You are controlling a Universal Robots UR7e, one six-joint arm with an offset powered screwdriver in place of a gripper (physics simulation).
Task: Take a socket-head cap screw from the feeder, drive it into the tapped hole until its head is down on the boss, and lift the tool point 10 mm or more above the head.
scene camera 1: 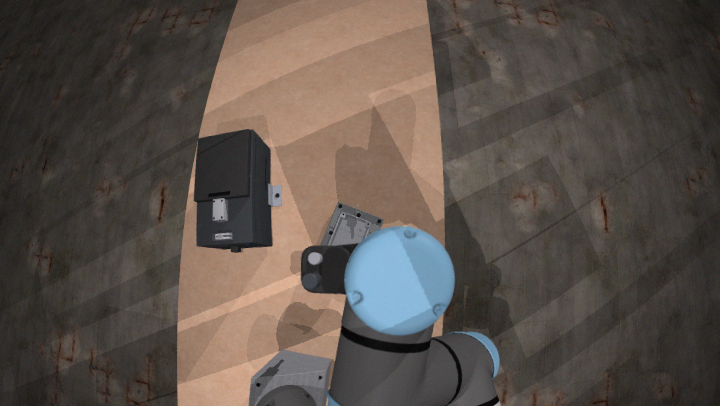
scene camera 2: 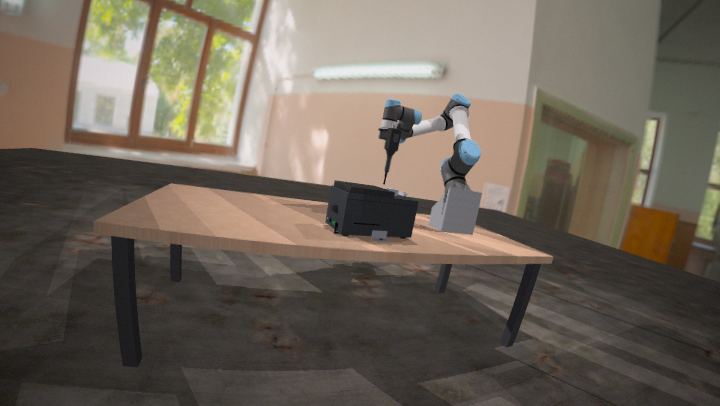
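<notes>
The offset screwdriver (scene camera 2: pixel 384 181) points down, slightly tilted in scene camera 2, with its bit tip above and behind the feeder's top edge as seen there. In scene camera 1 its black housing (scene camera 1: pixel 330 269) covers the near end of the grey metal workpiece (scene camera 1: pixel 348 209), and the bit is hidden. Whether a screw sits on the bit is too small to tell. The workpiece lies turned on the table, with dark holes around its rim; which is the tapped hole, I cannot tell. The black screw feeder (scene camera 1: pixel 221 163) (scene camera 2: pixel 375 216) stands left of the workpiece in scene camera 1.
A small light metal block (scene camera 1: pixel 219 209) sits on the feeder. A bracket (scene camera 1: pixel 275 195) (scene camera 2: pixel 379 235) is at its side. The arm's blue-capped joint (scene camera 1: pixel 398 279) hangs right of the screwdriver housing. The grey robot pedestal (scene camera 1: pixel 297 370) (scene camera 2: pixel 456 214) stands on the wooden table (scene camera 1: pixel 322 60) (scene camera 2: pixel 201 216).
</notes>
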